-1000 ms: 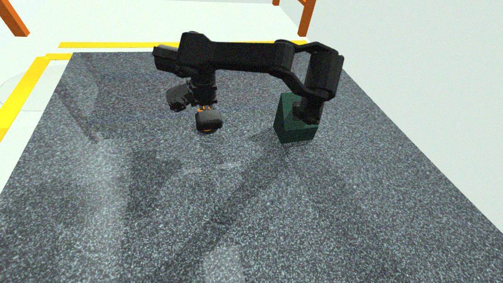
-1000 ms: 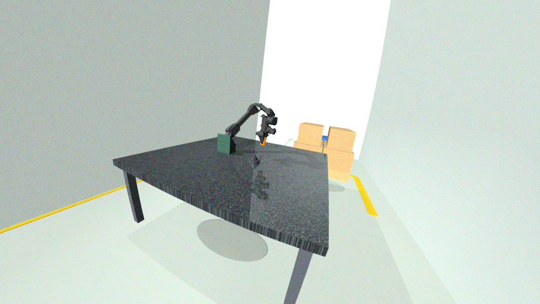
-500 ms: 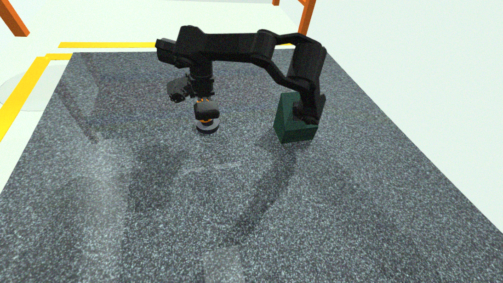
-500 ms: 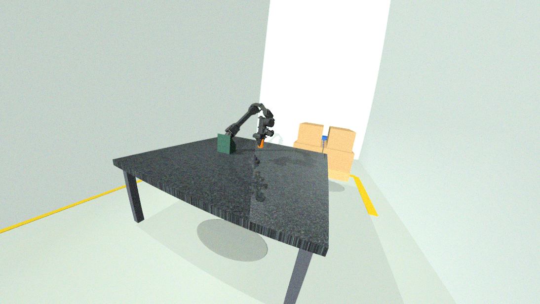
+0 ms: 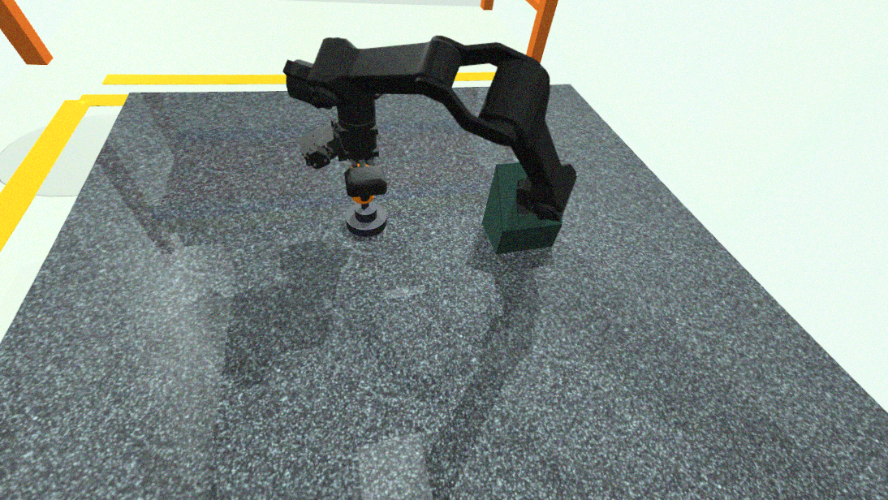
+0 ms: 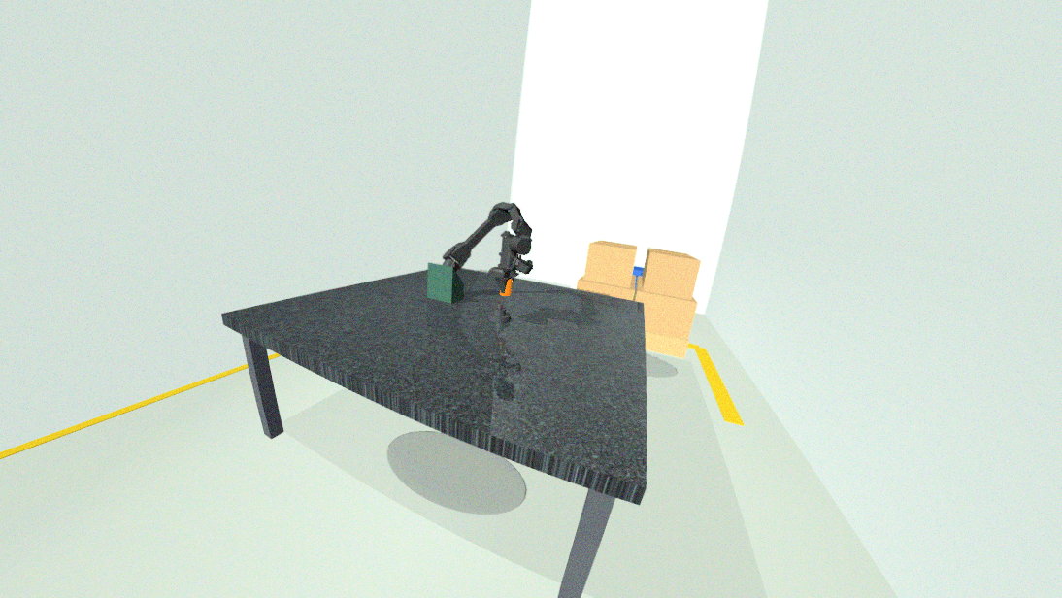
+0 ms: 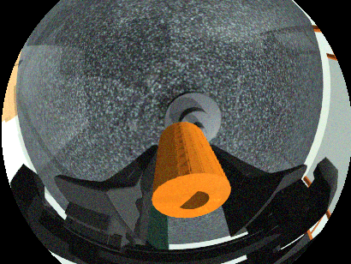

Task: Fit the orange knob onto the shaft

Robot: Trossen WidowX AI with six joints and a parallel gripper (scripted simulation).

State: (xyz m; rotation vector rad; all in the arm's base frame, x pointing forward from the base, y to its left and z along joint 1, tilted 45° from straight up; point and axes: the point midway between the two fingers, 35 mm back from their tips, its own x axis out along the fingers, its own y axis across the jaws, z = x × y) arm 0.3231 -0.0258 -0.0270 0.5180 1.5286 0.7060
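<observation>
The dark shaft is 2 cm to the right of my gripper tip and 7 cm below it. Also, from my gripper tip: orange knob: 2 cm above.
</observation>
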